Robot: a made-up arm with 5 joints. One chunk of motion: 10 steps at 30 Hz.
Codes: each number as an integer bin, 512 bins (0 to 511) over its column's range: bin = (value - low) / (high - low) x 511, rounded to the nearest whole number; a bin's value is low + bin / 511 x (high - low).
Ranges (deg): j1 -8..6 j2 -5..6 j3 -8..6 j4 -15..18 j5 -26..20
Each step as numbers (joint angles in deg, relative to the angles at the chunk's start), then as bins.
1 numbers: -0.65 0.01 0.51 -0.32 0.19
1 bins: 268 233 311 227 291
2 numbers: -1.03 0.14 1.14 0.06 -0.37
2 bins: 254 239 334 233 285
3 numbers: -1.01 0.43 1.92 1.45 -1.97
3 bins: 255 252 362 255 267
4 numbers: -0.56 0.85 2.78 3.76 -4.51
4 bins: 272 272 393 290 239
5 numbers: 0.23 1.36 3.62 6.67 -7.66
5 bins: 300 295 424 336 204
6 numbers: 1.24 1.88 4.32 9.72 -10.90
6 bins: 337 320 450 383 168
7 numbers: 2.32 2.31 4.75 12.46 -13.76
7 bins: 377 340 465 425 136
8 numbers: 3.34 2.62 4.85 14.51 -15.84
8 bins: 414 354 469 457 113
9 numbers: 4.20 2.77 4.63 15.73 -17.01
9 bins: 445 361 461 476 100
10 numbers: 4.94 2.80 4.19 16.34 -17.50
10 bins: 472 362 445 485 94
